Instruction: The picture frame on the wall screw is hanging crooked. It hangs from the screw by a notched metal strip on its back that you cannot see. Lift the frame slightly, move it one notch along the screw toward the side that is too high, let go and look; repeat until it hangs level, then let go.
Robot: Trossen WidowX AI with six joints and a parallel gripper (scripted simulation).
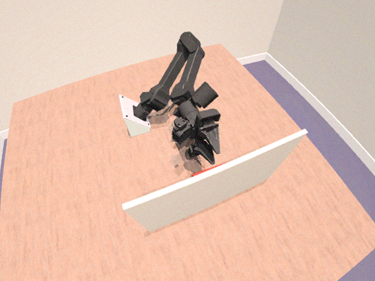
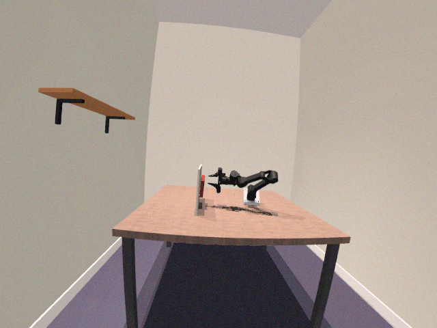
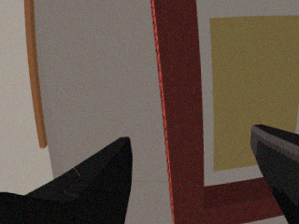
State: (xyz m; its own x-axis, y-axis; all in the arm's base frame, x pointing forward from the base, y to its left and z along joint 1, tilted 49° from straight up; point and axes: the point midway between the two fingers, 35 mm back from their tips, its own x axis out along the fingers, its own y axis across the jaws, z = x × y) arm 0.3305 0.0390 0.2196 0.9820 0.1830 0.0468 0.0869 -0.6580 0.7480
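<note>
Now: gripper tip 50 mm short of the picture frame and 50 mm above it. Round my gripper tip: wall panel 60 mm ahead, 10 mm to the right, 60 mm below.
</note>
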